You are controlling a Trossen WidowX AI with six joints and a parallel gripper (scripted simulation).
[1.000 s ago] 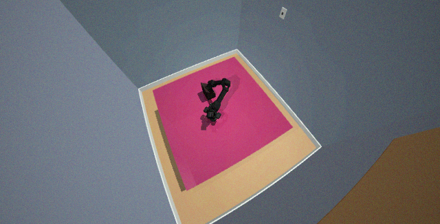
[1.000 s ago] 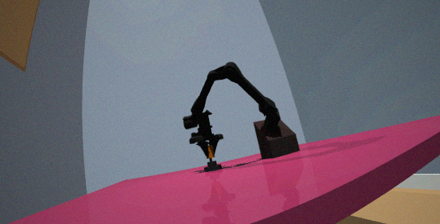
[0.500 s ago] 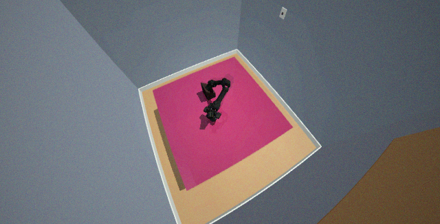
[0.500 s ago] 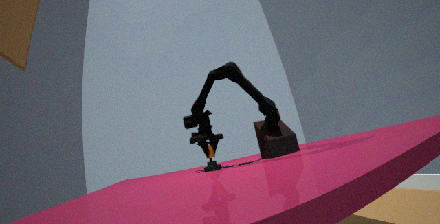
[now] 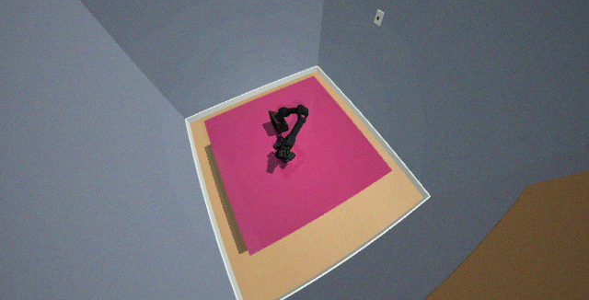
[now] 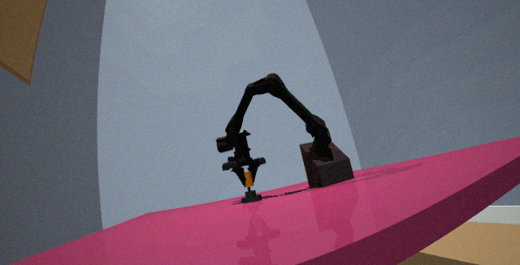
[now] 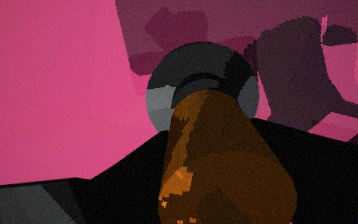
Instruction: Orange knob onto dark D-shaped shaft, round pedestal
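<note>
The orange knob is 20 mm above my gripper tip. Round my gripper tip: dark shaft: 40 mm below.
</note>
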